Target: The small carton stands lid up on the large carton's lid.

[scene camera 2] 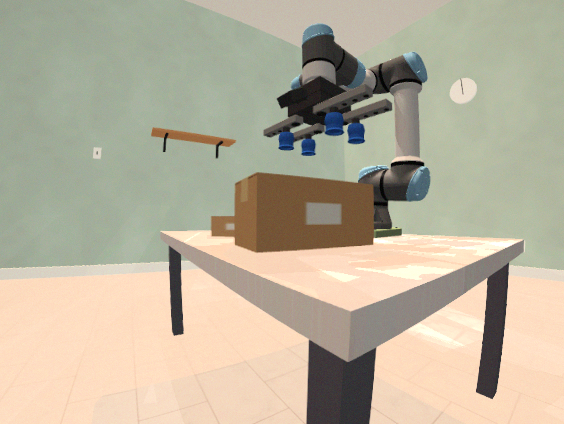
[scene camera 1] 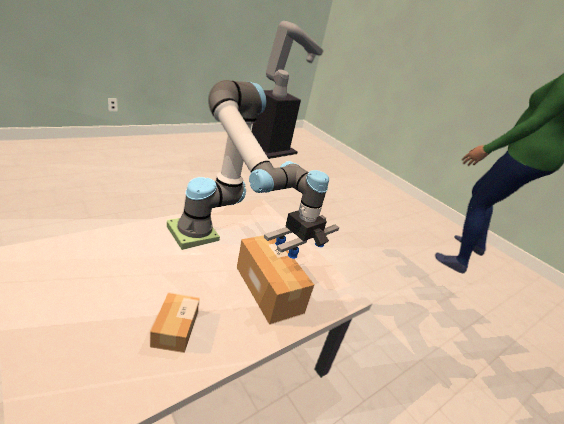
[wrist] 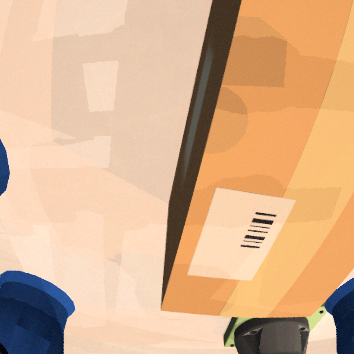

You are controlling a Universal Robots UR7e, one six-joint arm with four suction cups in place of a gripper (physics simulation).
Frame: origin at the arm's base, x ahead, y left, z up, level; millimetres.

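Seen in the pictures: hand at its tool point: (scene camera 2: pixel 319 144) (wrist: pixel 207 251); arm's base at its link origin: (scene camera 1: pixel 194 227) (wrist: pixel 271 330).
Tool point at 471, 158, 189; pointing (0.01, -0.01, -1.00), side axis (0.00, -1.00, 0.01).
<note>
Offsets run from my tool point to a thing's top centre, as dx, dy, dz.
The large carton {-30, -75, -72} (scene camera 1: pixel 291 303) (scene camera 2: pixel 280 215) (wrist: pixel 265 125) stands on the table with its taped lid up; a barcode label on that lid shows in the wrist view. The small carton {-49, -457, -149} (scene camera 1: pixel 172 320) (scene camera 2: pixel 220 226) lies lid up on the table, apart from the large one, its label and tape on top; in scene camera 2 it is partly hidden behind the large carton. My suction gripper (scene camera 1: pixel 300 245) (scene camera 2: pixel 321 136) hangs above the large carton with its cups down. The cups hold nothing, and a gap shows between them and the lid in scene camera 2.
The table (scene camera 1: pixel 100 300) (scene camera 2: pixel 430 305) has an edge near the large carton. My arm's green base plate (scene camera 1: pixel 192 241) (scene camera 2: pixel 388 232) is behind the cartons. A person (scene camera 1: pixel 500 175) is at the right, off the table. Another arm stands on a black pedestal (scene camera 1: pixel 282 122) behind.
</note>
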